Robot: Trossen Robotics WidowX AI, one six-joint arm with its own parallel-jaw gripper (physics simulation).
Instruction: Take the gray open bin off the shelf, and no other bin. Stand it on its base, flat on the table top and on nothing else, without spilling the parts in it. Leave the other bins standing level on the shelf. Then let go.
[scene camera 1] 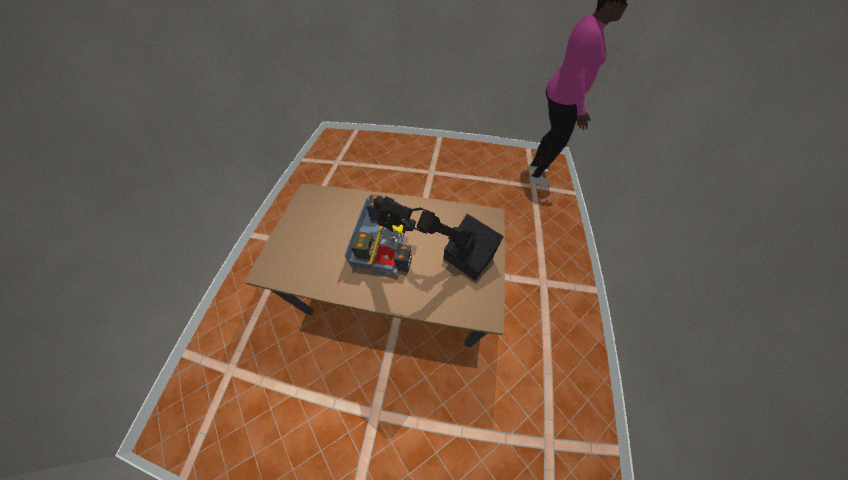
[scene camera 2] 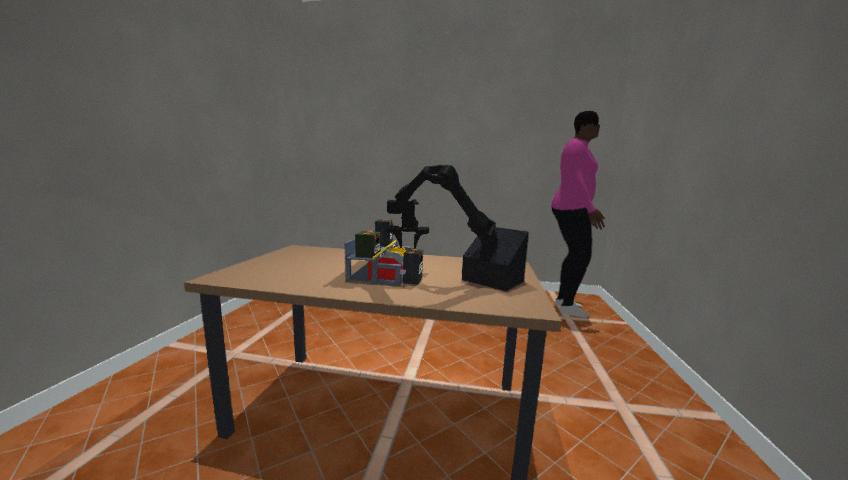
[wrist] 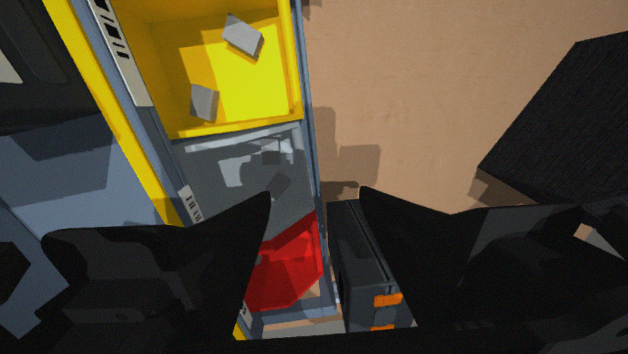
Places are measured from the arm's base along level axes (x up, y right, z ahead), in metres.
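Pixels of known places: gripper, fingertip midpoint: (scene camera 1: pixel 398 232) (scene camera 2: pixel 408 248) (wrist: pixel 315 195); arm's base, link origin: (scene camera 1: pixel 469 240) (scene camera 2: pixel 490 243).
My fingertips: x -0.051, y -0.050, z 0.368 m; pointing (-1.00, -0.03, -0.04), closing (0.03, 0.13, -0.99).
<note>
For each thing: its top centre in the pictures, then the offset to it from my fingertips.
- gray open bin, top centre: (wrist: pixel 233 200) (scene camera 2: pixel 392 254) (scene camera 1: pixel 386 235) dx -0.032, dy -0.027, dz +0.066 m
- yellow bin, top centre: (wrist: pixel 187 50) (scene camera 2: pixel 398 249) (scene camera 1: pixel 391 220) dx -0.032, dy +0.080, dz +0.086 m
- red bin, top centre: (wrist: pixel 267 284) (scene camera 2: pixel 386 260) (scene camera 1: pixel 381 254) dx -0.032, dy -0.139, dz +0.040 m
- green case, top centre: (scene camera 2: pixel 368 232) (scene camera 1: pixel 361 240) dx +0.086, dy -0.157, dz +0.119 m
The gray open bin (scene camera 1: pixel 390 239) (wrist: pixel 205 165) sits in the blue-gray shelf (scene camera 2: pixel 376 272) (wrist: pixel 308 125), between the yellow bin (scene camera 1: pixel 398 228) (wrist: pixel 250 85) and the red bin (scene camera 1: pixel 385 255) (scene camera 2: pixel 386 270) (wrist: pixel 287 275). Small parts show in shadow inside the gray bin. My gripper (scene camera 2: pixel 408 245) (wrist: pixel 315 195) is open and empty, pointing down above the shelf's front rail. In the wrist view, the left fingertip overlaps the gray bin near the red one, and the right fingertip shows beyond the rail, beside a dark case. The fingers hide part of the gray and red bins.
The dark case (scene camera 1: pixel 404 255) (scene camera 2: pixel 412 267) (wrist: pixel 365 310) with orange latches stands in front of the red bin. A green case (scene camera 1: pixel 361 245) (scene camera 2: pixel 366 243) and another dark case (scene camera 2: pixel 382 228) stand on the upper level. The black robot base (scene camera 1: pixel 474 246) (scene camera 2: pixel 495 255) (wrist: pixel 560 115) stands on the right.
</note>
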